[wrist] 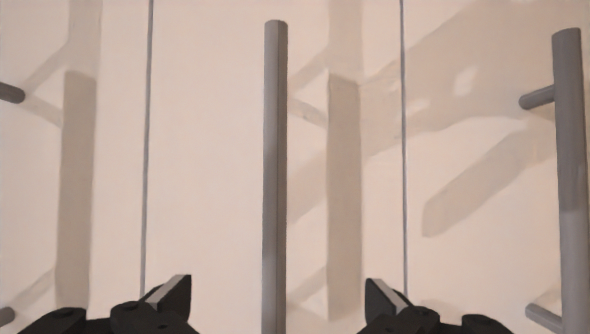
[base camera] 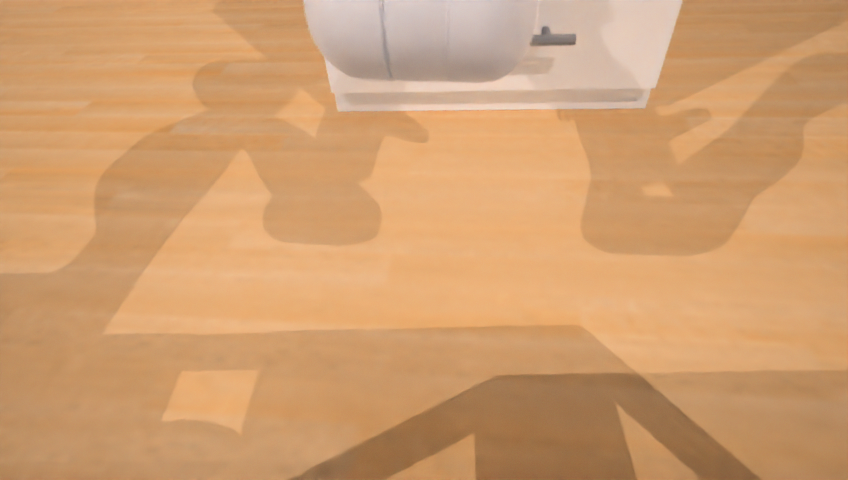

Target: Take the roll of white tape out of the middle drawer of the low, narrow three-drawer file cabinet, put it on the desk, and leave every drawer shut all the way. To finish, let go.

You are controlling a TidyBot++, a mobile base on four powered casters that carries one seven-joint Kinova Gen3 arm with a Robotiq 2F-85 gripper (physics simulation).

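Frame: origin at the arm's base, x right, y ahead, z up, level; millimetres.
Where they show: gripper, between the fingertips: [wrist: 278, 296].
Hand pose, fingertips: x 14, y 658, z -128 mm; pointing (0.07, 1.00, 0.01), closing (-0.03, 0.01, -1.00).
Observation:
Each offset is from my fingertips to the centre of the thing. "*": to the spot under its first point. Level surfaces: height alone.
The white file cabinet [base camera: 636, 35] stands ahead in the base camera view, its upper part cut off by the frame. In the wrist view its drawer fronts appear side by side, and the seams between them are thin. The middle drawer [wrist: 210, 150] has a grey bar handle {* dy -11, dx +71, dz +2 mm} [wrist: 275, 150] running down the picture. My gripper [wrist: 278, 296] is open and empty, with a finger on each side of that handle's line, in front of the drawer face. The white tape and the desk do not show in either view.
The lowest drawer's grey handle {* dy -13, dx +112, dz -150 mm} [base camera: 554, 39] [wrist: 571, 175] is to the right in the wrist view. Two posts of the top drawer's handle {* dy +12, dx +106, dz +153 mm} [wrist: 10, 93] show at the left edge. My white arm [base camera: 422, 35] covers part of the cabinet. Arm shadows fall on the wooden floor {dz -269 mm} [base camera: 476, 267].

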